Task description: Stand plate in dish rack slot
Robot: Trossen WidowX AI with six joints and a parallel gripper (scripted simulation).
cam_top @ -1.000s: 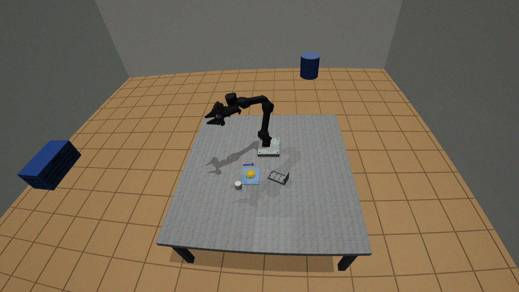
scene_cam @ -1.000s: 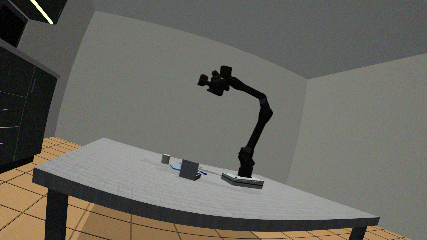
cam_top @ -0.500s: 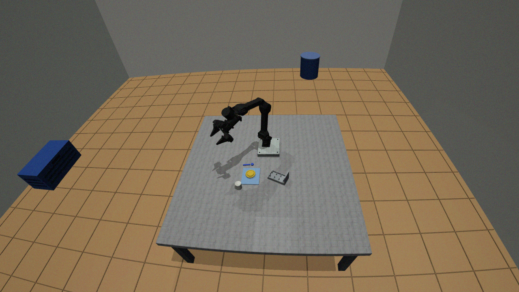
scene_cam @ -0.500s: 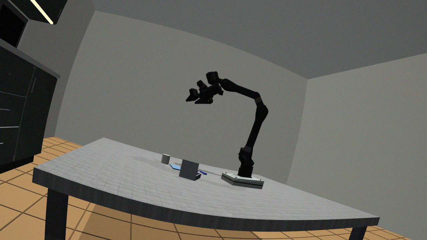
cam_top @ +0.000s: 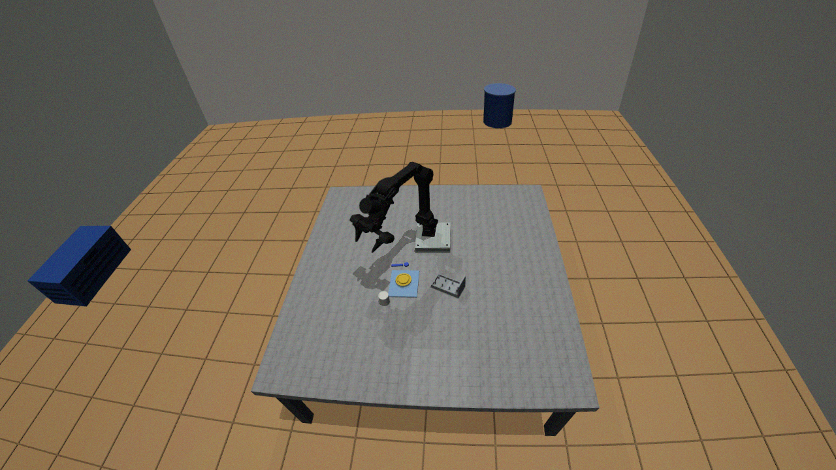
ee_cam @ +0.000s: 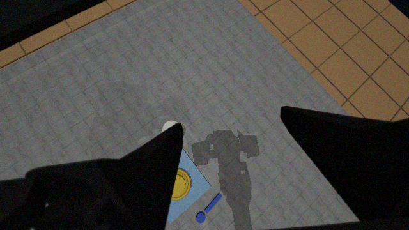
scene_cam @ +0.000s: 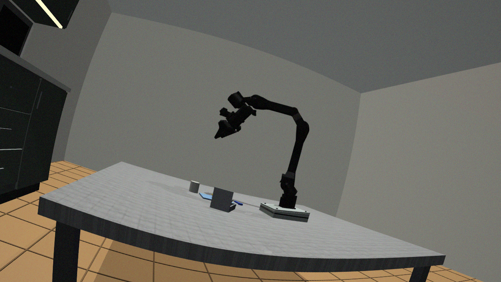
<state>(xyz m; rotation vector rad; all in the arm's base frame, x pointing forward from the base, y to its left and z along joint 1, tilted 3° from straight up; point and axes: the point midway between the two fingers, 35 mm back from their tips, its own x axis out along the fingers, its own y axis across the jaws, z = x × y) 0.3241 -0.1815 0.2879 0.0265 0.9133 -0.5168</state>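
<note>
Now: the yellow plate 60 mm behind my gripper tip, 120 mm to the left of it and 270 mm below it. Also, from my gripper tip: light blue mat: 50 mm behind, 130 mm to the left, 280 mm below; then blue spoon: 160 mm behind, 90 mm to the left, 280 mm below; then white cup: 60 mm ahead, 60 mm to the left, 260 mm below.
</note>
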